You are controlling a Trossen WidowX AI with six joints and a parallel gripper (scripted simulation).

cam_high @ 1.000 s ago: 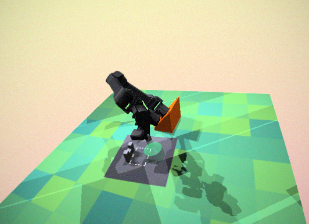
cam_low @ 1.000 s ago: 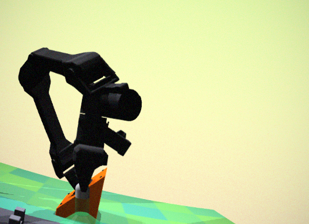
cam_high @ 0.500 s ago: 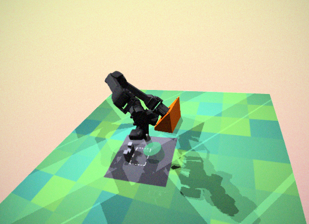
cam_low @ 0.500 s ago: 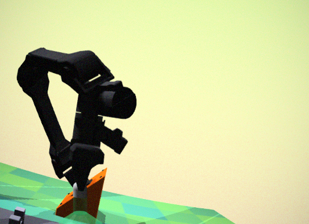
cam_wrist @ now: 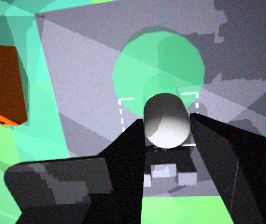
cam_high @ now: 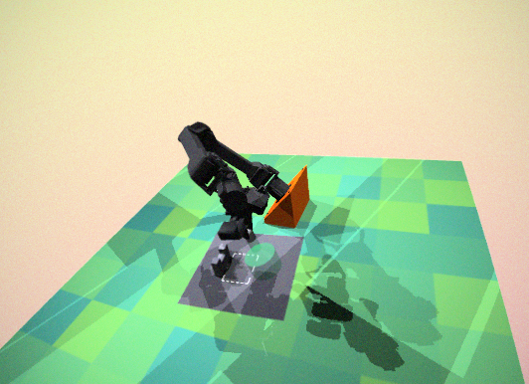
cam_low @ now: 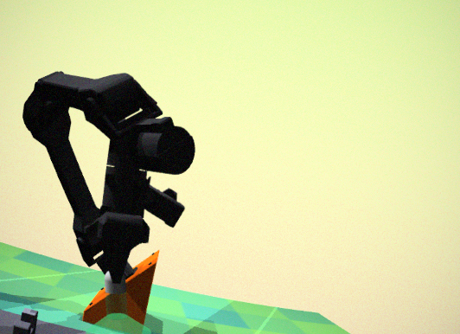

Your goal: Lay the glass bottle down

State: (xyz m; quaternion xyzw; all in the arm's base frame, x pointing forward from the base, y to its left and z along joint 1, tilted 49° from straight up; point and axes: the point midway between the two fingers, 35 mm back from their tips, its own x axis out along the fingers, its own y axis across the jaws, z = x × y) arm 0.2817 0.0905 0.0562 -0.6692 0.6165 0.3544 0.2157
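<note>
Right now my gripper tip is 5 cm above the glass bottle and 1 cm to the right of it. From my gripper tip the other things lie so: grey mat (15 cm below, 4 cm to the right, 1 cm ahead).
</note>
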